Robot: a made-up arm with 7 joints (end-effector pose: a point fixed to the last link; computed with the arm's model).
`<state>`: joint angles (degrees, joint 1 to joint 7).
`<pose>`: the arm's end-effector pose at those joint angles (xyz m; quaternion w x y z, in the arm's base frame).
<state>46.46 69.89 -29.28 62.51 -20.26 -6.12 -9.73</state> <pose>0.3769 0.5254 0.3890 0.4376 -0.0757 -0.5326 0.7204</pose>
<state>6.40 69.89 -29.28 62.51 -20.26 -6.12 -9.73</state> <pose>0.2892 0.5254 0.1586 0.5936 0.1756 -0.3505 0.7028</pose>
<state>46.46 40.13 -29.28 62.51 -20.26 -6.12 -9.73</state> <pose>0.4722 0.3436 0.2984 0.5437 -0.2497 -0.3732 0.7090</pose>
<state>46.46 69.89 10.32 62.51 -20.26 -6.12 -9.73</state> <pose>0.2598 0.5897 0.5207 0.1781 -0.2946 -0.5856 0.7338</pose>
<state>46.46 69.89 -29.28 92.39 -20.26 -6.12 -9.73</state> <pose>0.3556 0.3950 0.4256 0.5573 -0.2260 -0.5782 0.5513</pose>
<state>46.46 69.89 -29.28 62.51 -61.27 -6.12 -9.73</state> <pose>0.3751 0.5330 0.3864 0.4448 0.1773 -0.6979 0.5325</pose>
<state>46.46 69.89 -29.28 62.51 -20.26 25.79 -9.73</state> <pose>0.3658 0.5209 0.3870 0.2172 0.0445 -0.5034 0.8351</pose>
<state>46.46 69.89 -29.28 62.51 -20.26 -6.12 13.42</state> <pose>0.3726 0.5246 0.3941 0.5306 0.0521 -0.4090 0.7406</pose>
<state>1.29 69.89 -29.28 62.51 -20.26 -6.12 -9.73</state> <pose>0.2672 0.5254 0.1352 0.6086 0.2068 -0.3237 0.6943</pose>
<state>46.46 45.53 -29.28 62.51 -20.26 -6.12 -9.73</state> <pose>0.4602 0.3813 0.3098 0.5270 -0.2191 -0.4044 0.7147</pose>
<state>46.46 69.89 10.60 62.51 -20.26 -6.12 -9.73</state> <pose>0.2587 0.5901 0.5213 0.1762 -0.2961 -0.5857 0.7336</pose>
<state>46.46 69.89 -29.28 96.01 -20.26 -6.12 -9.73</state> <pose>0.3485 0.3800 0.4285 0.5694 -0.2434 -0.5811 0.5280</pose>
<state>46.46 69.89 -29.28 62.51 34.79 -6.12 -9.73</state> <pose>0.3765 0.5208 0.3989 0.3420 -0.3947 -0.2098 0.8266</pose>
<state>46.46 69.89 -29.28 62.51 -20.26 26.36 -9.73</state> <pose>0.3657 0.5207 0.3869 0.2131 0.0466 -0.5025 0.8366</pose>
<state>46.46 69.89 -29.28 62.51 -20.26 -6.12 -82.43</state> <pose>0.3962 0.5290 0.3885 0.0515 -0.4339 -0.7623 0.4775</pose>
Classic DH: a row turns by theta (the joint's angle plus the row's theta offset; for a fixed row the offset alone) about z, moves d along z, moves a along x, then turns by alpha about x. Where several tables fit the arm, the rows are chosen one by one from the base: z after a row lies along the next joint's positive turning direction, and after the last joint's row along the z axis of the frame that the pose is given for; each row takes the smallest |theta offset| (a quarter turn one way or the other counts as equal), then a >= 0, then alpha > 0; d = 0 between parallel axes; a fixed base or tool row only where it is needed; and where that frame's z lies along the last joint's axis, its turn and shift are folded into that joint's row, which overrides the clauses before.
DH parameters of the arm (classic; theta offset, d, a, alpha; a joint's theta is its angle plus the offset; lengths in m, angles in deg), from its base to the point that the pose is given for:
base (fixed): 0 0.394 0.017 90
joint 1: 90 -0.187 0.012 90
joint 2: 90 -0.008 0.029 90
joint 3: 90 -0.319 0.027 90
joint 4: 0 -0.035 0.028 -90
joint 5: 0 -0.26 0.029 -90
joint 6: 90 0.002 0.014 -90
joint 7: -39.06 0.0233 -0.0165 125.63
tool (fixed): 86.46 0.0023 0 0

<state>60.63 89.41 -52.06 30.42 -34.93 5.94 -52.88</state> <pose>0.2127 0.7250 0.4230 0.0636 0.2084 -0.8047 0.5523</pose>
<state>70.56 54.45 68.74 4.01 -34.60 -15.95 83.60</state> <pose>0.2678 0.7033 0.2897 0.5691 -0.4966 0.1771 0.6309</pose>
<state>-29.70 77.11 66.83 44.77 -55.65 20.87 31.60</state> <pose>0.1115 0.6896 0.4474 0.0004 0.3963 -0.2541 0.8823</pose>
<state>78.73 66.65 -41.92 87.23 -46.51 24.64 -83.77</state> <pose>0.3600 0.3920 0.5612 0.1464 0.4600 0.8617 -0.1564</pose>
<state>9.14 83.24 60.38 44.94 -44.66 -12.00 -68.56</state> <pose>0.0908 0.7060 0.5511 0.2336 0.2168 0.8615 -0.3952</pose>
